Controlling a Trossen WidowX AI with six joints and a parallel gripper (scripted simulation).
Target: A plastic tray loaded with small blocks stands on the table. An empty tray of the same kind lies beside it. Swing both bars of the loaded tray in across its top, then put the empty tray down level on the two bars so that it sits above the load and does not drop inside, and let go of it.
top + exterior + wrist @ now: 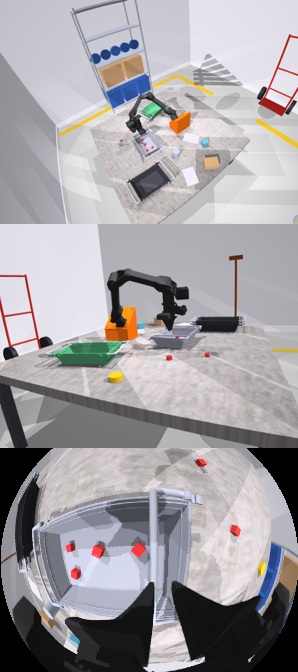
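Right now the green tray is 320 mm behind my gripper tip, 270 mm to the right of it and 50 mm below it. The rest, counted from my gripper tip: yellow disc 60 mm behind, 420 mm to the right, 80 mm below; then blue cube 440 mm behind, 450 mm to the left, 70 mm below; then grey cylinder 150 mm behind, 380 mm to the left, 60 mm below.
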